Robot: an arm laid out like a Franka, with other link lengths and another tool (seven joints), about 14 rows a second.
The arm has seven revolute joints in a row. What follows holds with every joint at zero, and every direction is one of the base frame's. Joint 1 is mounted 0.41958 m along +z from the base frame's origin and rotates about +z. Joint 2 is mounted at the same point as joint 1 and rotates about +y. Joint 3 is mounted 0.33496 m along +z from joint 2 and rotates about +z. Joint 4 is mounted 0.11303 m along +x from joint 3 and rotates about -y. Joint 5 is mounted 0.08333 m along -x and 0.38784 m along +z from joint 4 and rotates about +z. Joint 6 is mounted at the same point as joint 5 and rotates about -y. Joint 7 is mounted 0.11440 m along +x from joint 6 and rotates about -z. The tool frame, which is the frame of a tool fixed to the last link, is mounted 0.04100 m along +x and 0.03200 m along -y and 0.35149 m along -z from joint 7; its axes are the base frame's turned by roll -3.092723, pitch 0.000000 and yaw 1.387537 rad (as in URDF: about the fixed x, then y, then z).
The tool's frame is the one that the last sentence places.
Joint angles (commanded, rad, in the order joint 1, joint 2, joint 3, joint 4, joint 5, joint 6, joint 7), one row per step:
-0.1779 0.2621 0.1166 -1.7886 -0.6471 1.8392 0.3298
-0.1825 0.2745 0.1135 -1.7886 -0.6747 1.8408 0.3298
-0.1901 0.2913 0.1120 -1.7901 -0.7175 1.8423 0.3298
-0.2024 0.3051 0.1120 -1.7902 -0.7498 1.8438 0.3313
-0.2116 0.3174 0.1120 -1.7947 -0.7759 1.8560 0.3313
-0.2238 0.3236 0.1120 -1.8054 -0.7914 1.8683 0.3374
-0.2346 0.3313 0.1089 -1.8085 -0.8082 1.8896 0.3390
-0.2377 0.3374 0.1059 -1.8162 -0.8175 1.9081 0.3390
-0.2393 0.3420 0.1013 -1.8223 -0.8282 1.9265 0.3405
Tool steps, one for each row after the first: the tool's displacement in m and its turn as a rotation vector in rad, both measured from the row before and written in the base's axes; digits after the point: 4 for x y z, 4 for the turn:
-0.0004 -0.0109 -0.0034 -0.0226 0.0123 0.0061
-0.0006 -0.0147 -0.0043 -0.0343 0.0192 0.0123
-0.0016 -0.0145 -0.0035 -0.0252 0.0135 0.0033
0.0009 -0.0093 -0.0058 -0.0161 0.0089 0.0111
-0.0031 -0.0089 -0.0064 -0.0083 0.0046 -0.0012
0.0026 -0.0093 -0.0037 -0.0071 -0.0050 0.0065
0.0016 -0.0026 -0.0063 -0.0008 0.0007 0.0102
0.0024 -0.0030 -0.0041 -0.0031 -0.0029 0.0099

